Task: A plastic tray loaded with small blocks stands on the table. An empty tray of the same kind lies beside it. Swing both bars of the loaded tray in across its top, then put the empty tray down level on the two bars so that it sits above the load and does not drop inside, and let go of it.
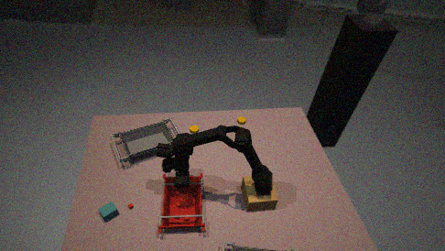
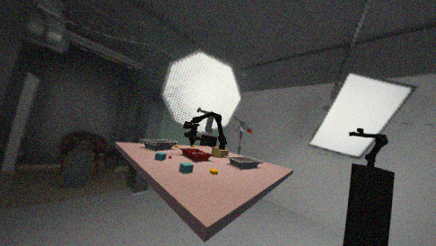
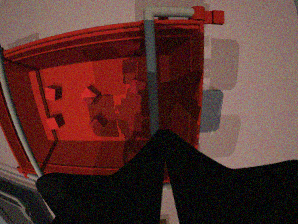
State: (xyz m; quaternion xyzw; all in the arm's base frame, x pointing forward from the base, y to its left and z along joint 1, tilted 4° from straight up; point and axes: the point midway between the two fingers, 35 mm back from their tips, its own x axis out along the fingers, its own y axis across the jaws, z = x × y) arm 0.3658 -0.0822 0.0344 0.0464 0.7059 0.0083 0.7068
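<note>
My gripper tip is 30 cm past the grey tray, 42 cm to the right of it and 4 cm above it. The rest, counted from my gripper tip: red block (23 cm ahead, 7 cm to the left, 8 cm below).
</note>
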